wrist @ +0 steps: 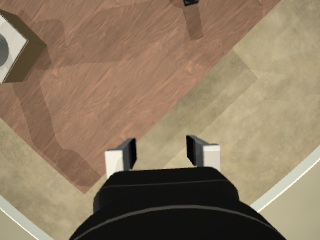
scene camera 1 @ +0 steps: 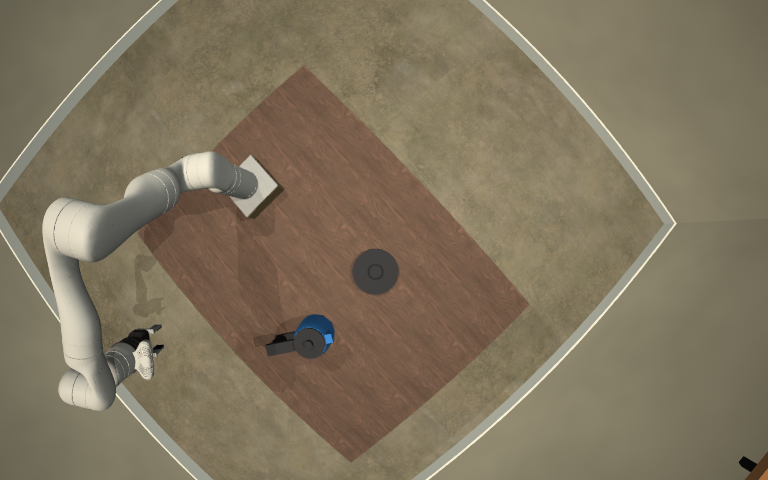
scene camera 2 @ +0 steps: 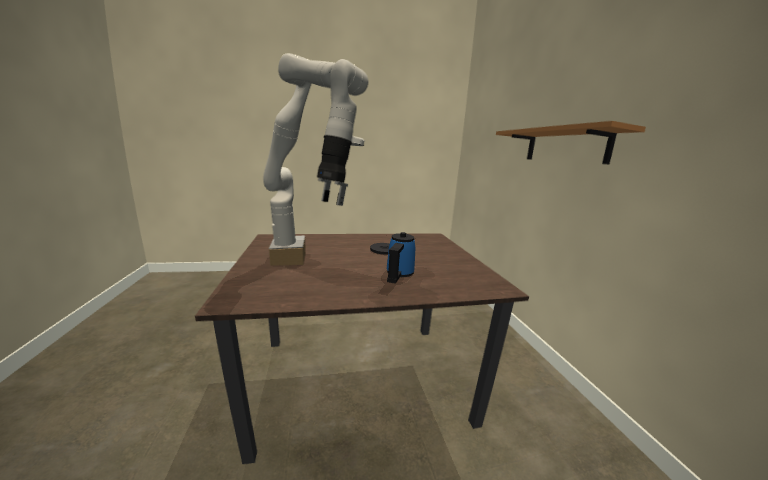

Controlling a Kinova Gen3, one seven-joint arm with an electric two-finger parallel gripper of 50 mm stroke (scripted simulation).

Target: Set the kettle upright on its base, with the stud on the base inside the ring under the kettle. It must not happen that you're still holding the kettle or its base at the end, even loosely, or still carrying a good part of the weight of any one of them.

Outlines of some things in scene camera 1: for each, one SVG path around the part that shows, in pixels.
A blue kettle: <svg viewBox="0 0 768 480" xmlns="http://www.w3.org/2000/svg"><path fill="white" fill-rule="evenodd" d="M332 322L323 315L312 314L302 320L296 331L279 334L278 336L275 335L275 339L270 344L265 345L268 356L294 351L306 359L314 359L321 356L322 353L324 354L328 350L331 343L334 342L334 335L332 333L334 334L335 331Z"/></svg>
A round dark base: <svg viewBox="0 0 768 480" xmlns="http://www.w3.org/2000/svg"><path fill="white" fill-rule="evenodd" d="M369 249L361 253L355 260L352 275L354 282L363 292L371 295L380 295L388 292L396 284L399 268L395 258L387 251Z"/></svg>
